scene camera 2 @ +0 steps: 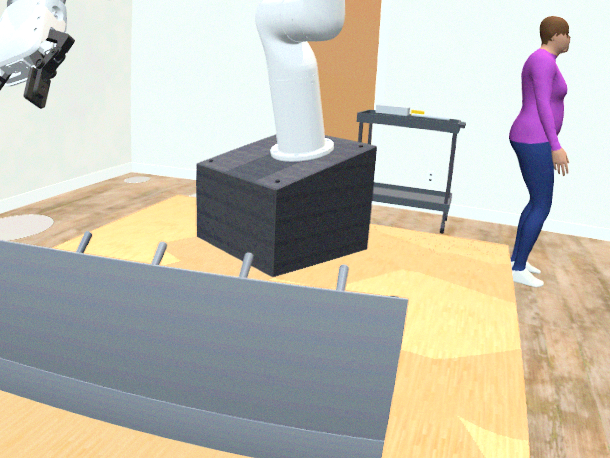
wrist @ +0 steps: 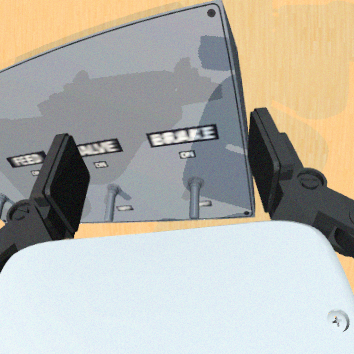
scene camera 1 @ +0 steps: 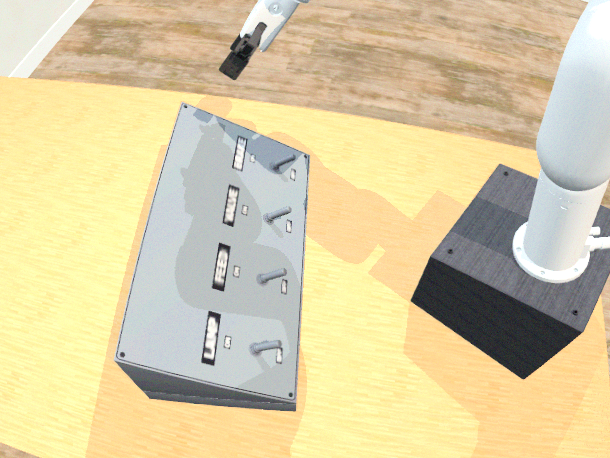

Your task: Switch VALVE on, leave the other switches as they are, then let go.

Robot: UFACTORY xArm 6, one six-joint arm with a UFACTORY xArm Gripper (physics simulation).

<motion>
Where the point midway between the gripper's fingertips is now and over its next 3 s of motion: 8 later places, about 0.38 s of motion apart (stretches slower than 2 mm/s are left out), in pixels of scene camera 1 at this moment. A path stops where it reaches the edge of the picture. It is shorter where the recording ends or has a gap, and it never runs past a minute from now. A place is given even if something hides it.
My gripper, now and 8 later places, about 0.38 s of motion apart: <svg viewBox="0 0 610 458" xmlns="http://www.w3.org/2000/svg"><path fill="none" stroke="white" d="M232 63L250 120L264 163L276 173L303 171L304 192L302 198L303 207L304 208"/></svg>
</motion>
